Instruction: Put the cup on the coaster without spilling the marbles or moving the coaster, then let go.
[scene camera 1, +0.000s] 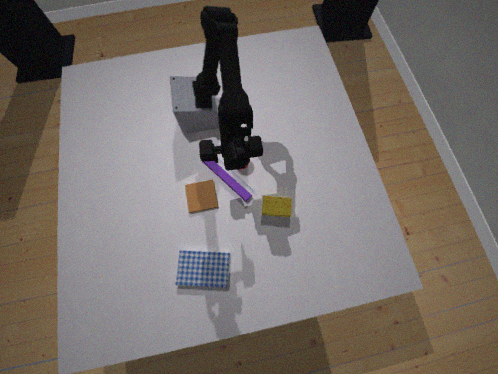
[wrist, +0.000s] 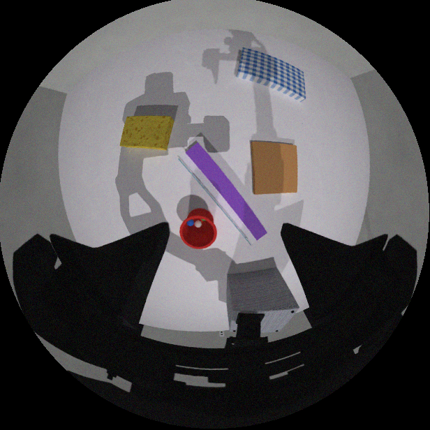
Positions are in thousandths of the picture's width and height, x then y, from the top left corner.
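Observation:
There is a red cup (wrist: 466, 552) that I can see, and a square orange-brown coaster (scene camera 1: 405, 525), which appears at (wrist: 638, 385) as well. As for my own gripper (scene camera 1: 465, 429), I find it again at (wrist: 529, 531).

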